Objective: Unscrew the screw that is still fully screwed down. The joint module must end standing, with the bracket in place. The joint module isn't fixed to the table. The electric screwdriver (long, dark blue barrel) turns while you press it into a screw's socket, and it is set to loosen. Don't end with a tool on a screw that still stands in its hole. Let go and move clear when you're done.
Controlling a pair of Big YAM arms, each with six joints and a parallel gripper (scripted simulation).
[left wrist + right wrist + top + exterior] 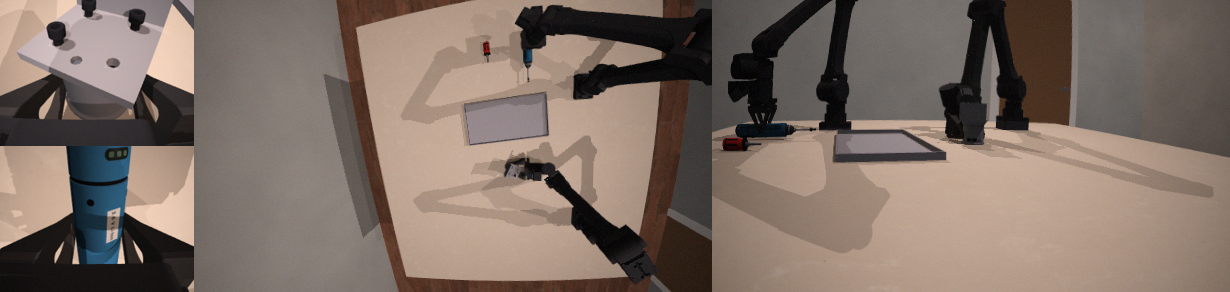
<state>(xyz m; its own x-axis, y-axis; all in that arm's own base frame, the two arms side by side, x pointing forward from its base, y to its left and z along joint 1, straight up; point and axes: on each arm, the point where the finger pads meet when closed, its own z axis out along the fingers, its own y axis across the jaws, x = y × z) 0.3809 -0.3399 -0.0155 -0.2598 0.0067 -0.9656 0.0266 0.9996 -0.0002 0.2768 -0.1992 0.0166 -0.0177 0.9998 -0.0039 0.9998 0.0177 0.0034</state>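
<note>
Right now the grey joint module is 1 cm above my left hand. The rest, counted from my left hand: grey bracket: 5 cm above; then screwdriver bit: 47 cm to the right, 11 cm behind, 1 cm above; then shallow grey tray: 26 cm to the right, 2 cm below, 1 cm ahead.
</note>
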